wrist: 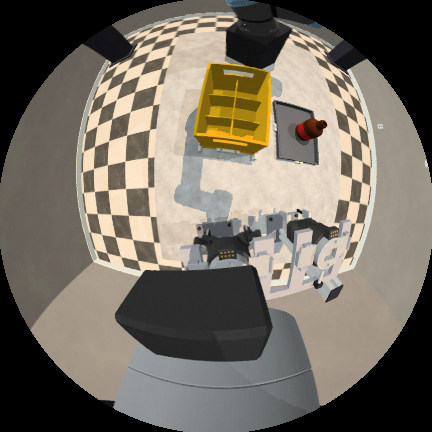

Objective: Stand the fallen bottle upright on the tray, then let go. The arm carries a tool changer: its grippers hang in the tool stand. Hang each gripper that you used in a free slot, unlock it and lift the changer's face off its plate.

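Places are measured from the arm's base along level axes (x right, y ahead, z up), in millimetres.
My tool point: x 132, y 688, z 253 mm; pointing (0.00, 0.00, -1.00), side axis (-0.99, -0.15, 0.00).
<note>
Ahead of a thing's pixels: the offset from my tool point to its top centre. "spot": to the spot under its first point.
The brown bottle with a red label @[dx -327, dy -270, dz -334 mm] (310,129) stands upright on the grey tray @[spot: dx -250, dy -166, dz -489 mm] (287,152), towards its right side, with its neck up and nothing touching it. The adaptive gripper (228,234) hangs in a slot of the pale tool stand (263,265), its fingers apart and empty. Its plate with gold contacts @[dx -7, dy +40, dz -136 mm] (227,254) is uncovered. The changer's black block (195,310) on the arm is apart from that plate; the changer's face is hidden beneath it. A second dark gripper (305,229) hangs in the stand further right, with its own gold contacts showing.
A yellow crate with compartments @[dx -34, dy -289, dz -319 mm] (232,143) stands left of the tray. The robot's dark base (256,45) is at the top, behind the crate. A grey piece with a black end @[spot: dx -235, dy +142, dz -120 mm] (330,291) sticks out at the stand's lower right.
</note>
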